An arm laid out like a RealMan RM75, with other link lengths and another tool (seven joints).
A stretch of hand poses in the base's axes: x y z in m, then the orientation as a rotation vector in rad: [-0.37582, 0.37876, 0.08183, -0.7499, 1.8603, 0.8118]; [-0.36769, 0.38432, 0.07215, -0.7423, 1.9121, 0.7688]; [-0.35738, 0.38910, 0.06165, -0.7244, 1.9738, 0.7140]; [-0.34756, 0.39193, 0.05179, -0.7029, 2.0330, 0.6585]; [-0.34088, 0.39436, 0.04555, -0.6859, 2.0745, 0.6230]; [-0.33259, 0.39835, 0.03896, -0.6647, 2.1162, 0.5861]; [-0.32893, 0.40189, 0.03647, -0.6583, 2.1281, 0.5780]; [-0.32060, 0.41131, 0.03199, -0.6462, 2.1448, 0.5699]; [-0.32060, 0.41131, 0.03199, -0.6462, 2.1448, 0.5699]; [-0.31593, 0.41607, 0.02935, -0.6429, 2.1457, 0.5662]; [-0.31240, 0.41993, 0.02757, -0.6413, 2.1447, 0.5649]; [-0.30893, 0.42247, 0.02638, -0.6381, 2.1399, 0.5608]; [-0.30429, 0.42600, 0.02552, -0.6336, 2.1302, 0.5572]
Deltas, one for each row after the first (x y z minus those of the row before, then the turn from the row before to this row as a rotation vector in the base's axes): [0.00813, 0.00556, -0.00968, -0.0432, 0.0253, -0.0278]; [0.01031, 0.00478, -0.01050, -0.0497, 0.0305, -0.0398]; [0.00982, 0.00283, -0.00986, -0.0476, 0.0297, -0.0414]; [0.00668, 0.00243, -0.00624, -0.0306, 0.0232, -0.0283]; [0.00829, 0.00399, -0.00659, -0.0299, 0.0236, -0.0313]; [0.00366, 0.00354, -0.00249, -0.0069, 0.0078, -0.0082]; [0.00833, 0.00942, -0.00448, -0.0065, 0.0122, -0.0125]; [0.00000, 0.00000, 0.00000, 0.0000, 0.0000, 0.0000]; [0.00467, 0.00476, -0.00264, -0.0014, -0.0005, -0.0038]; [0.00353, 0.00386, -0.00178, 0.0001, -0.0014, -0.0016]; [0.00347, 0.00254, -0.00119, 0.0003, -0.0058, -0.0036]; [0.00464, 0.00353, -0.00086, 0.0028, -0.0101, -0.0041]
